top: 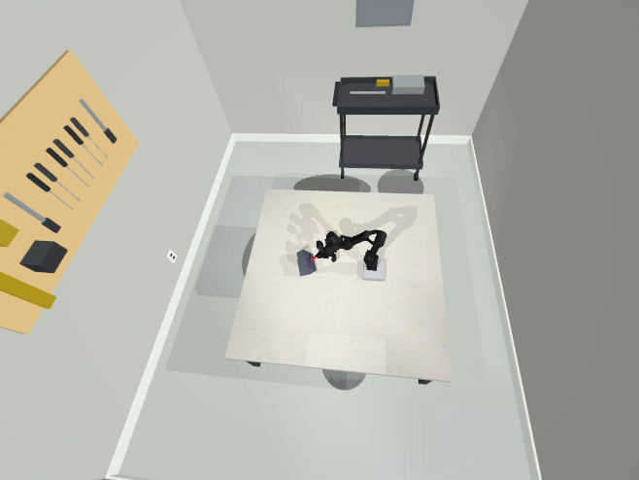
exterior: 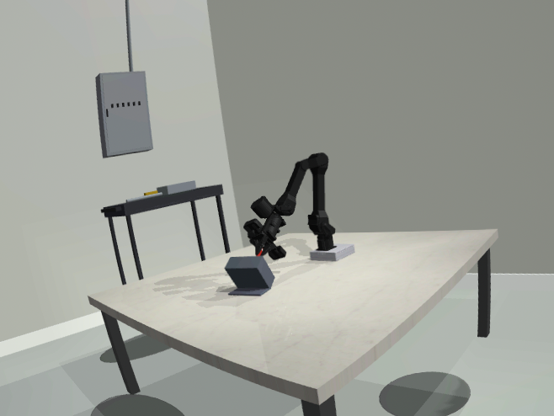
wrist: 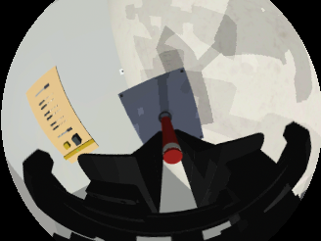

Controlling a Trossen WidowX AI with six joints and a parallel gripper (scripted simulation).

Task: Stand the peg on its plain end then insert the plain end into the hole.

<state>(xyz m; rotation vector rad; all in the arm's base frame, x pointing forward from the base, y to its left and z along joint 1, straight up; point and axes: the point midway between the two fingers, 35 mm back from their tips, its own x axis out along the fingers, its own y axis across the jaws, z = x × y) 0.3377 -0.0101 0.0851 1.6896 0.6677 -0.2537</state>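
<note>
My gripper tip is now 70 mm short of the sloped panel, 40 mm above it and 20 mm to the right of it. Also, from my gripper tip: red peg (10 mm to the right, 10 mm behind, 10 mm above).
</note>
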